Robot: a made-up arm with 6 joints.
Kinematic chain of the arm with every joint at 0, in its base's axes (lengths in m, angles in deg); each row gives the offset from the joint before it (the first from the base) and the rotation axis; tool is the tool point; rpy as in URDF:
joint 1: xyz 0 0 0.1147 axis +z
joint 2: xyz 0 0 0 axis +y
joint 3: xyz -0.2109 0 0.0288 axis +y
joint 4: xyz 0.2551 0 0.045 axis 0.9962 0 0.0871
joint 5: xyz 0 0 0 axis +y
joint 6: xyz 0.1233 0 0.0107 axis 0.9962 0 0.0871
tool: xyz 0 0 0 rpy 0 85 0
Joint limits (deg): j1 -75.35..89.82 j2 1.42..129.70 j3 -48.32..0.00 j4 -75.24..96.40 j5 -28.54..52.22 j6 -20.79..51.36
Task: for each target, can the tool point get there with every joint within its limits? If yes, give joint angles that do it. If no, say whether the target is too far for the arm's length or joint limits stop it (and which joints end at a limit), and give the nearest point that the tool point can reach.
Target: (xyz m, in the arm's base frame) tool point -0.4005 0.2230 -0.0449
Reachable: no: joint limits stop it (at a limit: joint 1, joint 5) | nearest point -0.0972 0.2220 -0.0449 | short by 0.303 m
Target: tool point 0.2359 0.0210 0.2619
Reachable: yes | joints 4.90 38.97 -28.18 -5.69 -3.88 11.26
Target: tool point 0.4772 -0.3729 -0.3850
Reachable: no: too far | nearest point 0.2542 -0.1986 -0.0787 | short by 0.417 m
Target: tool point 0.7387 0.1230 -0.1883
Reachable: no: too far | nearest point 0.3439 0.0573 -0.0264 | short by 0.432 m
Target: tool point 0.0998 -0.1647 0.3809
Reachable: yes | joints -61.20 31.02 -43.20 79.67 3.80 25.84
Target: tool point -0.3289 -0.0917 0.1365
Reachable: no: joint limits stop it (at a limit: joint 2, joint 3, joint 5) | nearest point -0.0915 -0.0255 0.0270 | short by 0.270 m
